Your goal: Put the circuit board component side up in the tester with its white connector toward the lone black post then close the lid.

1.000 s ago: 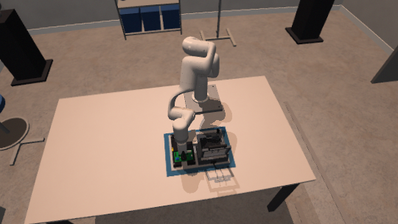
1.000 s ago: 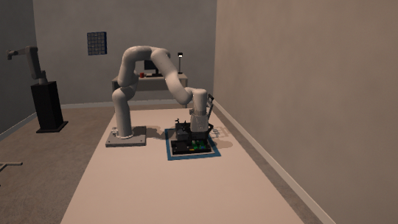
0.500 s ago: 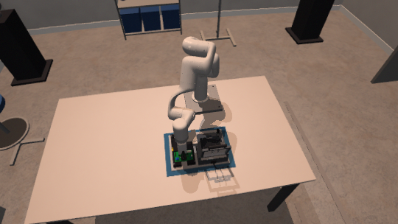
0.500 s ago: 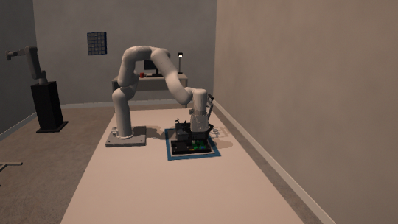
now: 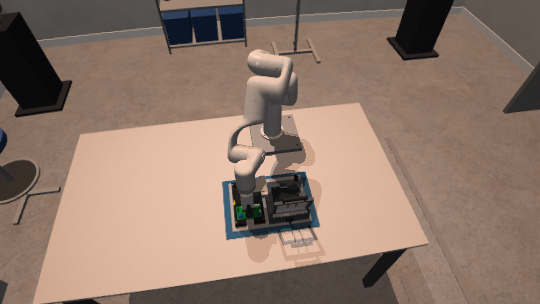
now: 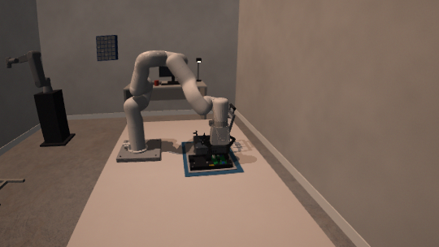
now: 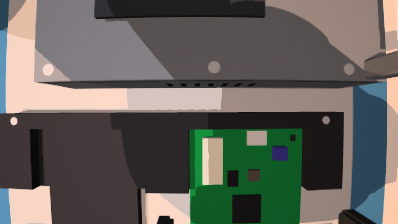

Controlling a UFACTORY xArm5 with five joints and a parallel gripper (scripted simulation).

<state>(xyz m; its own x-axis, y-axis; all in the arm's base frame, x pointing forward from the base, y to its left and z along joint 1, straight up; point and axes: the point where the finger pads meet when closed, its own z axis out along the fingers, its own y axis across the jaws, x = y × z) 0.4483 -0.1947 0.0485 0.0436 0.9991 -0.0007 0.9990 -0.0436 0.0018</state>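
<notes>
My gripper is now 5 cm above the green circuit board. Round my hand: lid (17 cm to the left, 11 cm above, 9 cm ahead); then black post (23 cm to the left, 9 cm behind, 2 cm above).
</notes>
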